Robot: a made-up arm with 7 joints. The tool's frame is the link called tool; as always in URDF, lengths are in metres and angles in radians. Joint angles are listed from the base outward.
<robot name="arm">
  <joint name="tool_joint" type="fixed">
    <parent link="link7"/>
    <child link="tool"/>
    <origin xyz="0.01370 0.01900 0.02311" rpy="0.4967 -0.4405 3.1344"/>
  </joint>
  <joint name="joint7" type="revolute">
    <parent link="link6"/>
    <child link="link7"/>
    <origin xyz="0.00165 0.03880 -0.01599" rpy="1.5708 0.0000 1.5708"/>
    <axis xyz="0 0 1"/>
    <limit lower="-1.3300" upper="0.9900"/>
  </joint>
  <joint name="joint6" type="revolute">
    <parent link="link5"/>
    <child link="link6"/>
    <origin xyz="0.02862 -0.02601 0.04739" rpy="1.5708 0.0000 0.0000"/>
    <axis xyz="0 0 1"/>
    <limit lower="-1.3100" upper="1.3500"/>
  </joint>
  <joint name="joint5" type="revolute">
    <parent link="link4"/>
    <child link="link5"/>
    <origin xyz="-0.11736 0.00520 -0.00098" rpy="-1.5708 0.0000 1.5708"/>
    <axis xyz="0 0 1"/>
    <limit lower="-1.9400" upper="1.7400"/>
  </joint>
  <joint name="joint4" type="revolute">
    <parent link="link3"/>
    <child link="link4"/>
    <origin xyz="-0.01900 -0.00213 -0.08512" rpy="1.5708 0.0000 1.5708"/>
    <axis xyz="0 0 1"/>
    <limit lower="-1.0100" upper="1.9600"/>
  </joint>
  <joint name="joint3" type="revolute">
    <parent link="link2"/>
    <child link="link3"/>
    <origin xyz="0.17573 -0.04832 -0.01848" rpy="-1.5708 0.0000 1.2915"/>
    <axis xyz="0 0 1"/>
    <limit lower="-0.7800" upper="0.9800"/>
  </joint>
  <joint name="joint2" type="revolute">
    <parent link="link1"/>
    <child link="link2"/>
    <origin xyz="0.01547 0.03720 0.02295" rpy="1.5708 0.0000 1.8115"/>
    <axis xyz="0 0 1"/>
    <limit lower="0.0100" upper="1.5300"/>
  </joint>
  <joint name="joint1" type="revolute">
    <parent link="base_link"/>
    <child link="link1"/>
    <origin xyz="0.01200 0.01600 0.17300" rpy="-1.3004 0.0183 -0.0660"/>
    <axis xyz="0 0 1"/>
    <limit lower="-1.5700" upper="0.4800"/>
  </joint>
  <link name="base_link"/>
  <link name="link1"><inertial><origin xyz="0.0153 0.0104 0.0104"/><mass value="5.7"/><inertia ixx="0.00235" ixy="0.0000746" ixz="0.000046" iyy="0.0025" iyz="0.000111" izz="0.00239"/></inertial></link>
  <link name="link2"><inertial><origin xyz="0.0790 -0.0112 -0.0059"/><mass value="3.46"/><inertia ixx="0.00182" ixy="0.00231" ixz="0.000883" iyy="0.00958" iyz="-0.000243" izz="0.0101"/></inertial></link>
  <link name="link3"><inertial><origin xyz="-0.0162 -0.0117 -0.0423"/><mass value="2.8"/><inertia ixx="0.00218" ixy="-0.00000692" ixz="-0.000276" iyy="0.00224" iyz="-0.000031" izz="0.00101"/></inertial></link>
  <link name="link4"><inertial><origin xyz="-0.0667 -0.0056 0.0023"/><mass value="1.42"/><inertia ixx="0.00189" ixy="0.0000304" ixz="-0.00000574" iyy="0.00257" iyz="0" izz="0.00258"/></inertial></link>
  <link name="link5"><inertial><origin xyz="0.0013 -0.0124 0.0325"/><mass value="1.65"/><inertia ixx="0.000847" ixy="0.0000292" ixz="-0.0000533" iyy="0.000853" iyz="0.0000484" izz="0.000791"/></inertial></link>
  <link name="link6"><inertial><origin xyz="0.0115 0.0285 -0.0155"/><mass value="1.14"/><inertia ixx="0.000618" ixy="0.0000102" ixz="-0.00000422" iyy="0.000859" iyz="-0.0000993" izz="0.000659"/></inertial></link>
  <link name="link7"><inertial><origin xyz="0.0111 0.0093 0.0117"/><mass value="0.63"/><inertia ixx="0.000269" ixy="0" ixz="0" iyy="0.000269" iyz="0" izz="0.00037"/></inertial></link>
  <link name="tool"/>
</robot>
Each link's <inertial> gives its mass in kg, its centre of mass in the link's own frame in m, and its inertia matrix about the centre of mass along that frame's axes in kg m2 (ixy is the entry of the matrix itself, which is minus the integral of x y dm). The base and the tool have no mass. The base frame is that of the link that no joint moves.
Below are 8 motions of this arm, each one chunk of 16 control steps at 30 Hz.
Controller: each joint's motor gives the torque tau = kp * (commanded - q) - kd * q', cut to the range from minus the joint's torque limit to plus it. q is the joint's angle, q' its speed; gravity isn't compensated. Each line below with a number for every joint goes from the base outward.
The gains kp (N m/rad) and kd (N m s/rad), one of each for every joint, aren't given. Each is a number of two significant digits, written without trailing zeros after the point. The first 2 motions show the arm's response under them.
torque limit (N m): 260 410 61 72 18 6.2 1.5
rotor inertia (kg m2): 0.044 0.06 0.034 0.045 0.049 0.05 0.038
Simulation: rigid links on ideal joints. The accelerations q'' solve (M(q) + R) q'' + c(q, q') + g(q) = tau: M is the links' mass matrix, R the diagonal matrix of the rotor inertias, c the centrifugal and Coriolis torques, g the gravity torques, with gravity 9.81 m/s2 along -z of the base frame. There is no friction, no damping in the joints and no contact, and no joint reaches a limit. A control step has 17 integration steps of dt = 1/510 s. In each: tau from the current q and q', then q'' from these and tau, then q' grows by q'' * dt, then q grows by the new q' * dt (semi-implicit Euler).
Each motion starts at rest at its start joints. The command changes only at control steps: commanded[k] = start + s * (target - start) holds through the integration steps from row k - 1 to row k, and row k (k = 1, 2, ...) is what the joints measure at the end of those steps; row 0 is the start. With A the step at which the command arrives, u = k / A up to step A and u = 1 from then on. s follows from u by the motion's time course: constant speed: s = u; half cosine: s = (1 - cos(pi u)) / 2; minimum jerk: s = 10 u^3 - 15 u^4 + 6 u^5; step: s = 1 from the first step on.
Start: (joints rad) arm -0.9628 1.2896 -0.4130 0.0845 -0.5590 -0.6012 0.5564
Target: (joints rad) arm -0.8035 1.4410 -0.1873 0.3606 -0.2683 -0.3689 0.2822
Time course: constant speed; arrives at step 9
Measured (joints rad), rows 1 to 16:
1: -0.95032 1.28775 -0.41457 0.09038 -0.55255 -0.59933 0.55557
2: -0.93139 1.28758 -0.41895 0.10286 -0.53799 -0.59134 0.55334
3: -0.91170 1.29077 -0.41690 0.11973 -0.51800 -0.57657 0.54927
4: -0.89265 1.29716 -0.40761 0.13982 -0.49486 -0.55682 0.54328
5: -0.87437 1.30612 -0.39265 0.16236 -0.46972 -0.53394 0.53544
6: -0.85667 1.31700 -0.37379 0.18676 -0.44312 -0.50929 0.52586
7: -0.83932 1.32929 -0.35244 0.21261 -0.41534 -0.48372 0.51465
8: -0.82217 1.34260 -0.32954 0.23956 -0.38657 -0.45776 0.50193
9: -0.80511 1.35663 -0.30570 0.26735 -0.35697 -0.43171 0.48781
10: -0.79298 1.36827 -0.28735 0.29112 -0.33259 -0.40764 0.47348
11: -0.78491 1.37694 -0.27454 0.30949 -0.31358 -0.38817 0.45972
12: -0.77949 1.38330 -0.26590 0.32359 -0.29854 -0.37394 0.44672
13: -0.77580 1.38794 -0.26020 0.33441 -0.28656 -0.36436 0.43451
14: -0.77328 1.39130 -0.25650 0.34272 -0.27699 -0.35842 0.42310
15: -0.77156 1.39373 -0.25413 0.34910 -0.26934 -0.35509 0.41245
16: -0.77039 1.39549 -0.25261 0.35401 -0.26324 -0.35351 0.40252
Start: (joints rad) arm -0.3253 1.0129 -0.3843 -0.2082 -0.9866 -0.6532 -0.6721
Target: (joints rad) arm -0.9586 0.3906 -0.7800 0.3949 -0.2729 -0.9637 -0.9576
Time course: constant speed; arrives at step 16
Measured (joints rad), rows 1 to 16:
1: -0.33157 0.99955 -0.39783 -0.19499 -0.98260 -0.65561 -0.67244
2: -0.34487 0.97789 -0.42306 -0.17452 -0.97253 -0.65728 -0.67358
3: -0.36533 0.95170 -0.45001 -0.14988 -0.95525 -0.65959 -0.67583
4: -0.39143 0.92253 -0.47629 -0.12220 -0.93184 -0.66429 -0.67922
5: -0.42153 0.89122 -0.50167 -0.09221 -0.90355 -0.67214 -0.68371
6: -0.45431 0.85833 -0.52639 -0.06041 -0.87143 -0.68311 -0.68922
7: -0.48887 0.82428 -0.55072 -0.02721 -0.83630 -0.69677 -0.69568
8: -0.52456 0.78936 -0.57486 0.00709 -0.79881 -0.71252 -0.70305
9: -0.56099 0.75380 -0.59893 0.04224 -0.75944 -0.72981 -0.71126
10: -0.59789 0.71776 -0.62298 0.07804 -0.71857 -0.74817 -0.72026
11: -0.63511 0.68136 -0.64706 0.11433 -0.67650 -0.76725 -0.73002
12: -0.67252 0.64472 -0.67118 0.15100 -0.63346 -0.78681 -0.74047
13: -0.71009 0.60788 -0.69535 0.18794 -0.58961 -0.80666 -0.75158
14: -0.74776 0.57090 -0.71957 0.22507 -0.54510 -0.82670 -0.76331
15: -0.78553 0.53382 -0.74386 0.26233 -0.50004 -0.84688 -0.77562
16: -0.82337 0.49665 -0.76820 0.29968 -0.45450 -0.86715 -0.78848
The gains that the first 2 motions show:
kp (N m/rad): 410 490 110 120 22 11 2.6
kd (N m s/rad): 39 61 10 17 3.2 1.3 1.2
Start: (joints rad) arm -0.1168 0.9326 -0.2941 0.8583 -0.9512 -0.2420 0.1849
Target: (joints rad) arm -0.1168 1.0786 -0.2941 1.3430 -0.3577 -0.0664 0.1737
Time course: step
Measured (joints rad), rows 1 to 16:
1: -0.12452 0.94847 -0.31049 0.94443 -0.85841 -0.22448 0.18251
2: -0.12128 0.96994 -0.31331 1.02992 -0.74666 -0.18409 0.17949
3: -0.11680 0.98708 -0.31423 1.09910 -0.65739 -0.14032 0.17697
4: -0.11346 0.99965 -0.31470 1.15318 -0.58771 -0.10226 0.17471
5: -0.11154 1.00874 -0.31479 1.19489 -0.53302 -0.07344 0.17254
6: -0.11074 1.01527 -0.31454 1.22686 -0.48992 -0.05407 0.17044
7: -0.11068 1.01996 -0.31411 1.25128 -0.45592 -0.04269 0.16840
8: -0.11105 1.02331 -0.31359 1.26992 -0.42909 -0.03726 0.16645
9: -0.11160 1.02569 -0.31308 1.28415 -0.40792 -0.03581 0.16459
10: -0.11221 1.02737 -0.31260 1.29504 -0.39122 -0.03672 0.16284
11: -0.11277 1.02855 -0.31219 1.30338 -0.37806 -0.03881 0.16120
12: -0.11327 1.02938 -0.31185 1.30978 -0.36769 -0.04131 0.15967
13: -0.11368 1.02995 -0.31156 1.31471 -0.35953 -0.04375 0.15823
14: -0.11402 1.03035 -0.31133 1.31852 -0.35311 -0.04590 0.15690
15: -0.11428 1.03063 -0.31114 1.32146 -0.34807 -0.04767 0.15566
16: -0.11448 1.03082 -0.31099 1.32374 -0.34412 -0.04907 0.15450

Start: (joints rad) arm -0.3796 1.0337 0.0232 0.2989 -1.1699 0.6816 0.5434
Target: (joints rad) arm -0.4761 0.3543 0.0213 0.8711 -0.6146 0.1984 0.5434
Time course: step
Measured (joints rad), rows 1 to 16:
1: -0.41424 0.89958 0.08285 0.41374 -1.08019 0.61392 0.54623
2: -0.42841 0.76288 0.05864 0.52451 -0.98337 0.51110 0.54731
3: -0.43127 0.65162 0.02428 0.61381 -0.90974 0.43016 0.54573
4: -0.43154 0.56655 -0.00014 0.68316 -0.85260 0.37600 0.54307
5: -0.43215 0.50350 -0.01328 0.73626 -0.80707 0.34099 0.54033
6: -0.43363 0.45748 -0.01835 0.77678 -0.77057 0.31760 0.53792
7: -0.43568 0.42413 -0.01860 0.80771 -0.74142 0.30093 0.53588
8: -0.43788 0.40003 -0.01642 0.83140 -0.71826 0.28827 0.53418
9: -0.43991 0.38262 -0.01325 0.84961 -0.69999 0.27827 0.53275
10: -0.44164 0.37005 -0.00991 0.86367 -0.68564 0.27028 0.53154
11: -0.44300 0.36095 -0.00681 0.87457 -0.67442 0.26393 0.53049
12: -0.44404 0.35437 -0.00412 0.88305 -0.66567 0.25898 0.52957
13: -0.44481 0.34960 -0.00187 0.88967 -0.65887 0.25519 0.52876
14: -0.44537 0.34614 -0.00005 0.89484 -0.65358 0.25236 0.52804
15: -0.44577 0.34363 0.00140 0.89887 -0.64948 0.25029 0.52739
16: -0.44605 0.34180 0.00253 0.90203 -0.64629 0.24880 0.52680

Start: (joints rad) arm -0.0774 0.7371 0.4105 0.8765 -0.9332 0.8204 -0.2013
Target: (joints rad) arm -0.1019 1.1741 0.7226 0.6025 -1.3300 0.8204 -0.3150
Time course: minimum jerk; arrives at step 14
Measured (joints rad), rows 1 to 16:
1: -0.07765 0.73176 0.40619 0.88038 -0.93459 0.82052 -0.20153
2: -0.07686 0.72558 0.39951 0.88479 -0.93907 0.82493 -0.20240
3: -0.07573 0.72408 0.39738 0.88680 -0.94686 0.83317 -0.20380
4: -0.07490 0.72983 0.40213 0.88480 -0.95915 0.84301 -0.20568
5: -0.07474 0.74424 0.41466 0.87784 -0.97713 0.85266 -0.20812
6: -0.07540 0.76766 0.43489 0.86561 -1.00137 0.86093 -0.21119
7: -0.07691 0.79941 0.46191 0.84838 -1.03160 0.86706 -0.21491
8: -0.07914 0.83785 0.49400 0.82696 -1.06669 0.87070 -0.21926
9: -0.08192 0.88054 0.52889 0.80258 -1.10483 0.87177 -0.22414
10: -0.08497 0.92459 0.56399 0.77675 -1.14376 0.87046 -0.22943
11: -0.08802 0.96694 0.59669 0.75112 -1.18109 0.86724 -0.23497
12: -0.09077 1.00486 0.62473 0.72730 -1.21470 0.86278 -0.24056
13: -0.09299 1.03633 0.64655 0.70662 -1.24309 0.85794 -0.24605
14: -0.09450 1.06063 0.66170 0.68981 -1.26584 0.85372 -0.25127
15: -0.09528 1.07853 0.67106 0.67680 -1.28374 0.85112 -0.25612
16: -0.09548 1.09144 0.67631 0.66699 -1.29787 0.85052 -0.26058

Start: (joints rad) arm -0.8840 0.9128 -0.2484 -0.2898 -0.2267 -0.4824 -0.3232
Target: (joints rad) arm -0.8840 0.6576 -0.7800 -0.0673 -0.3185 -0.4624 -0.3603
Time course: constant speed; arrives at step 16
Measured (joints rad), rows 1 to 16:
1: -0.87643 0.90589 -0.26278 -0.28497 -0.22743 -0.48356 -0.32309
2: -0.86626 0.89497 -0.29202 -0.27666 -0.22677 -0.48417 -0.32345
3: -0.85820 0.88240 -0.32510 -0.26660 -0.22596 -0.48328 -0.32439
4: -0.85248 0.86897 -0.35880 -0.25535 -0.22615 -0.48109 -0.32571
5: -0.84858 0.85502 -0.39239 -0.24320 -0.22762 -0.47803 -0.32723
6: -0.84595 0.84069 -0.42578 -0.23036 -0.23024 -0.47445 -0.32886
7: -0.84418 0.82609 -0.45904 -0.21698 -0.23379 -0.47060 -0.33056
8: -0.84296 0.81128 -0.49222 -0.20321 -0.23806 -0.46665 -0.33230
9: -0.84212 0.79632 -0.52536 -0.18913 -0.24290 -0.46270 -0.33408
10: -0.84152 0.78124 -0.55847 -0.17482 -0.24816 -0.45880 -0.33589
11: -0.84108 0.76607 -0.59157 -0.16034 -0.25375 -0.45498 -0.33773
12: -0.84076 0.75084 -0.62464 -0.14575 -0.25960 -0.45124 -0.33960
13: -0.84052 0.73556 -0.65769 -0.13108 -0.26563 -0.44760 -0.34150
14: -0.84034 0.72025 -0.69070 -0.11635 -0.27182 -0.44403 -0.34342
15: -0.84020 0.70492 -0.72369 -0.10160 -0.27811 -0.44056 -0.34535
16: -0.84011 0.68957 -0.75664 -0.08684 -0.28450 -0.43716 -0.34731

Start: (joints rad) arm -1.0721 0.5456 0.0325 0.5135 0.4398 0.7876 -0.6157
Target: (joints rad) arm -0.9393 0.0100 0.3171 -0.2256 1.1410 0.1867 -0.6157
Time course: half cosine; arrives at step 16
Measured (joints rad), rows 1 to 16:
1: -1.06276 0.54167 0.03008 0.51620 0.44040 0.78776 -0.61577
2: -1.04676 0.53357 0.02610 0.51960 0.44361 0.79037 -0.61661
3: -1.03094 0.52133 0.02638 0.51735 0.45181 0.79270 -0.61813
4: -1.01694 0.50433 0.03240 0.50655 0.46667 0.79019 -0.61991
5: -1.00453 0.48201 0.04389 0.48621 0.48917 0.77946 -0.62170
6: -0.99305 0.45419 0.05994 0.45645 0.51963 0.75886 -0.62338
7: -0.98191 0.42116 0.07955 0.41804 0.55780 0.72825 -0.62494
8: -0.97078 0.38360 0.10177 0.37220 0.60289 0.68860 -0.62640
9: -0.95960 0.34258 0.12572 0.32046 0.65370 0.64155 -0.62777
10: -0.94846 0.29943 0.15056 0.26460 0.70865 0.58915 -0.62905
11: -0.93761 0.25562 0.17552 0.20655 0.76590 0.53362 -0.63021
12: -0.92736 0.21272 0.19978 0.14835 0.82341 0.47728 -0.63123
13: -0.91803 0.17229 0.22253 0.09209 0.87910 0.42241 -0.63207
14: -0.90993 0.13578 0.24294 0.03983 0.93088 0.37124 -0.63270
15: -0.90334 0.10453 0.26019 -0.00648 0.97685 0.32581 -0.63313
16: -0.89852 0.07965 0.27354 -0.04509 1.01531 0.28793 -0.63336

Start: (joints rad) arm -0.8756 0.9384 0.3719 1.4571 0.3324 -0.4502 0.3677
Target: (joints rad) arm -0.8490 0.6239 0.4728 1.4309 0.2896 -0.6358 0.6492
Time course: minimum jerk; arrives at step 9
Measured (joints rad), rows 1 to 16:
1: -0.86881 0.93227 0.36994 1.46057 0.33278 -0.44912 0.36761
2: -0.85799 0.92016 0.36837 1.46843 0.33427 -0.44538 0.36779
3: -0.84782 0.90162 0.37174 1.47507 0.33415 -0.44219 0.36942
4: -0.83917 0.87444 0.38052 1.47906 0.33156 -0.44400 0.37373
5: -0.83171 0.83839 0.39321 1.48083 0.32730 -0.45341 0.38137
6: -0.82503 0.79607 0.40737 1.48142 0.32271 -0.47020 0.39227
7: -0.81904 0.75229 0.42044 1.48185 0.31899 -0.49183 0.40569
8: -0.81394 0.71247 0.43055 1.48270 0.31677 -0.51454 0.42042
9: -0.80995 0.68038 0.43737 1.48386 0.31582 -0.53486 0.43529
10: -0.80707 0.65636 0.44233 1.48461 0.31507 -0.55100 0.44961
11: -0.80519 0.63889 0.44627 1.48475 0.31388 -0.56289 0.46314
12: -0.80407 0.62630 0.44946 1.48439 0.31225 -0.57120 0.47585
13: -0.80348 0.61727 0.45203 1.48374 0.31040 -0.57678 0.48772
14: -0.80319 0.61078 0.45407 1.48297 0.30852 -0.58040 0.49879
15: -0.80307 0.60613 0.45566 1.48217 0.30672 -0.58267 0.50909
16: -0.80304 0.60279 0.45690 1.48142 0.30509 -0.58404 0.51866

